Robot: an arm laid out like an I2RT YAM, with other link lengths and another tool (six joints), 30 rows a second.
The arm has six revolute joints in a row. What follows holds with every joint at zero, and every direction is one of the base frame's.
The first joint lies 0.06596 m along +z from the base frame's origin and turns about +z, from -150 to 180 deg.
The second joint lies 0.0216 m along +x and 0.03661 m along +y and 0.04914 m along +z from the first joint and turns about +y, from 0 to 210 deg.
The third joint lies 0.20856 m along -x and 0.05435 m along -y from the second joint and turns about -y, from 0 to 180 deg.
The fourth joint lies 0.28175 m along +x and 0.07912 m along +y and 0.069 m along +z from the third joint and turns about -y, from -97 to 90 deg.
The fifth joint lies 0.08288 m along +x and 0.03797 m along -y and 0.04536 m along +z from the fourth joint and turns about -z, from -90 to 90 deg.
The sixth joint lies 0.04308 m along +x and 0.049 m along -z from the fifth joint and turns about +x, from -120 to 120 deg.
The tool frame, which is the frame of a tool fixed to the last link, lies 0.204 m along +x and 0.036 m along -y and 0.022 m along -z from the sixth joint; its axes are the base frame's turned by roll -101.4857, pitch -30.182 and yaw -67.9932 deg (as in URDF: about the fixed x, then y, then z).
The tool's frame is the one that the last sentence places.
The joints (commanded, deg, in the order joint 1, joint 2, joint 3, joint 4, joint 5, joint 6), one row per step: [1.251 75.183 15.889 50.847 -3.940 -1.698]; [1.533 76.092 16.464 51.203 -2.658 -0.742]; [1.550 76.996 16.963 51.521 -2.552 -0.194]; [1.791 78.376 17.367 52.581 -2.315 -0.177]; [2.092 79.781 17.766 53.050 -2.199 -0.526]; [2.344 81.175 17.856 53.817 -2.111 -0.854]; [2.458 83.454 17.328 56.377 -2.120 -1.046]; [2.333 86.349 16.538 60.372 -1.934 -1.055]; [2.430 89.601 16.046 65.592 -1.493 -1.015]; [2.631 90.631 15.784 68.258 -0.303 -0.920]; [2.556 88.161 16.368 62.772 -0.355 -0.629]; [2.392 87.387 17.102 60.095 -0.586 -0.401]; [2.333 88.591 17.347 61.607 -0.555 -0.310]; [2.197 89.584 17.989 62.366 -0.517 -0.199]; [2.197 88.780 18.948 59.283 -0.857 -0.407]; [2.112 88.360 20.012 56.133 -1.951 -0.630]
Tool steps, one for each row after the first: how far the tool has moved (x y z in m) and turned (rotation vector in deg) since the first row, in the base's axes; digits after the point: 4 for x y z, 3 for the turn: [0.0015 -0.0027 -0.0008 0.755 0.051 -1.126]; [0.0030 -0.0028 -0.0022 1.276 0.181 -1.295]; [0.0043 -0.0017 -0.0041 1.262 0.098 -1.290]; [0.0048 0.0003 -0.0093 0.876 0.606 -1.057]; [0.0040 0.0020 -0.0157 0.512 1.116 -0.845]; [0.0008 0.0028 -0.0248 0.312 1.347 -0.693]; [-0.0034 0.0008 -0.0330 0.290 1.034 -0.999]; [-0.0059 -0.0004 -0.0343 0.340 -0.441 -1.340]; [-0.0067 -0.0038 -0.0297 0.357 -1.817 -2.328]; [-0.0053 -0.0041 -0.0359 0.491 0.630 -2.401]; [-0.0032 -0.0043 -0.0386 0.679 1.816 -2.379]; [-0.0022 -0.0049 -0.0380 0.799 1.270 -2.479]; [0.0005 -0.0061 -0.0367 0.929 0.868 -2.666]; [0.0033 -0.0046 -0.0392 0.698 2.177 -2.308]; [0.0058 -0.0006 -0.0442 0.580 3.841 -1.288]
